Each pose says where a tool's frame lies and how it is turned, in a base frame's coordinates. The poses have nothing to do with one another.
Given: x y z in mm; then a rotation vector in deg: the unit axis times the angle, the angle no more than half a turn.
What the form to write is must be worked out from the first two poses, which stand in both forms.
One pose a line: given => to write
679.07 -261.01 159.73 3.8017 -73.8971 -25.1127 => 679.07 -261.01 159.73 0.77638 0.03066 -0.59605 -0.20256
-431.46 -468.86 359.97 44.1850 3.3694 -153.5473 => -431.46 -468.86 359.97 0.17525 0.27220 0.02076 -0.94592
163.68 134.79 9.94 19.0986 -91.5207 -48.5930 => 163.68 134.79 9.94 0.60622 0.14415 -0.69079 -0.36678
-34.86 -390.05 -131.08 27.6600 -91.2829 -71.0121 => -34.86 -390.05 -131.08 0.50819 0.20033 -0.66113 -0.51431
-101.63 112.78 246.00 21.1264 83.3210 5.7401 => -101.63 112.78 246.00 0.73047 0.16748 0.66053 0.04550
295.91 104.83 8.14 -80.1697 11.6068 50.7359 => 295.91 104.83 8.14 0.67183 -0.62126 0.08995 0.39317
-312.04 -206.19 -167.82 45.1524 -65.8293 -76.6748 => -312.04 -206.19 -167.82 0.56867 0.33555 -0.48922 -0.56982
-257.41 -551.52 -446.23 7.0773 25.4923 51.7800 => -257.41 -551.52 -446.23 0.87400 0.05914 0.21304 0.43272
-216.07 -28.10 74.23 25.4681 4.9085 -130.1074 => -216.07 -28.10 74.23 0.40141 0.17582 0.03389 -0.89823
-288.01 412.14 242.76 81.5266 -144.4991 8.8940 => -288.01 412.14 242.76 0.12057 0.48710 -0.86335 0.05314
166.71 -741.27 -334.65 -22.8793 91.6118 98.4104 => 166.71 -741.27 -334.65 0.37149 -0.15575 0.62365 0.66993
